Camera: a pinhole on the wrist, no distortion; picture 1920 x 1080 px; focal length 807.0 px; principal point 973.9 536.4 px. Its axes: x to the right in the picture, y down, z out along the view. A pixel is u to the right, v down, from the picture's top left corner.
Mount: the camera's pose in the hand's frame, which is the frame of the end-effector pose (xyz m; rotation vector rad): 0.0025 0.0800 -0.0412 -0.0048 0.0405 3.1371
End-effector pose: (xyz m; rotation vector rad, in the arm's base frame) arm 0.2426 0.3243 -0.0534 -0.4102 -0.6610 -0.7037
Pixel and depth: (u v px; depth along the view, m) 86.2 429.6 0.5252
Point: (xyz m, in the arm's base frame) 0.4882 0.4378 0.6690
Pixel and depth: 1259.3 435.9 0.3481
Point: 0.1398 0.6408 0.0685
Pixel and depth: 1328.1 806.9 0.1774
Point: 0.1598 0.4527 -0.0087
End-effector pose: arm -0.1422 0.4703 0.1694 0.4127 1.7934 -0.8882
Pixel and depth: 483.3 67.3 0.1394
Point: -0.0078 0.4976 0.0111
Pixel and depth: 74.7 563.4 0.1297
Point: -0.0915 0.4381 -0.0094
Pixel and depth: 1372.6 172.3 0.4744
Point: 0.4269 0.3911 0.1885
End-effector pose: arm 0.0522 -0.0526 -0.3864 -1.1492 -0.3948 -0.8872
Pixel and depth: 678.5 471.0 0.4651
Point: 0.3242 0.2792 -0.1836
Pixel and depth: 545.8 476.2 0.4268
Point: 0.3471 0.2213 -0.1556
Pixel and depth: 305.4 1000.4 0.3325
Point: 0.1876 0.0923 -0.0178
